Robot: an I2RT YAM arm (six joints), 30 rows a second.
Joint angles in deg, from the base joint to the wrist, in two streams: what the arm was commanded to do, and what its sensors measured. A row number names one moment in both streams.
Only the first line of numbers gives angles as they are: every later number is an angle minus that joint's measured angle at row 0.
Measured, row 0: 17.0 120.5 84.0 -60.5 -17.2 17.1
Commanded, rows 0 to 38: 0.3 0.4 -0.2 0.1 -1.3 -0.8; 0.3 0.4 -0.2 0.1 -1.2 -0.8; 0.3 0.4 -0.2 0.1 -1.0 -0.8; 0.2 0.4 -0.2 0.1 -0.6 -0.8; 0.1 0.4 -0.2 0.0 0.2 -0.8; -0.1 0.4 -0.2 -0.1 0.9 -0.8; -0.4 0.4 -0.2 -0.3 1.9 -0.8; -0.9 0.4 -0.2 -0.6 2.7 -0.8; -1.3 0.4 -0.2 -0.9 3.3 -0.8; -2.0 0.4 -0.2 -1.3 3.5 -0.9; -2.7 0.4 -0.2 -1.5 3.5 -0.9; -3.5 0.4 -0.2 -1.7 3.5 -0.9; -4.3 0.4 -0.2 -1.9 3.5 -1.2; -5.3 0.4 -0.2 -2.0 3.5 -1.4; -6.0 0.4 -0.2 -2.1 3.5 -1.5; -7.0 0.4 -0.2 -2.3 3.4 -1.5; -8.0 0.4 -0.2 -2.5 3.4 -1.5; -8.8 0.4 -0.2 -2.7 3.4 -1.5; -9.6 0.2 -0.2 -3.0 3.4 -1.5; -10.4 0.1 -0.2 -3.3 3.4 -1.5; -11.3 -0.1 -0.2 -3.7 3.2 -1.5; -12.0 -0.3 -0.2 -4.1 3.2 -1.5; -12.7 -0.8 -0.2 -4.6 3.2 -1.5; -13.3 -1.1 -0.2 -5.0 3.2 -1.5; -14.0 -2.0 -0.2 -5.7 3.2 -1.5; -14.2 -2.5 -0.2 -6.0 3.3 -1.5; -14.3 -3.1 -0.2 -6.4 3.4 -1.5; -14.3 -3.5 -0.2 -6.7 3.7 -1.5; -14.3 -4.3 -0.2 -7.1 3.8 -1.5; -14.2 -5.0 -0.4 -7.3 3.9 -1.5; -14.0 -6.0 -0.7 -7.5 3.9 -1.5; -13.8 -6.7 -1.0 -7.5 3.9 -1.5; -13.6 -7.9 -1.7 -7.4 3.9 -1.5; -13.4 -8.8 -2.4 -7.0 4.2 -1.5; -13.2 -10.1 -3.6 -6.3 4.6 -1.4; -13.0 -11.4 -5.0 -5.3 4.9 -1.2; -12.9 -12.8 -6.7 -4.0 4.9 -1.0; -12.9 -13.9 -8.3 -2.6 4.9 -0.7; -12.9 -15.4 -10.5 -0.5 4.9 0.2
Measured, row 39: -13.4 -10.9 -5.5 -3.7 4.2 -1.0
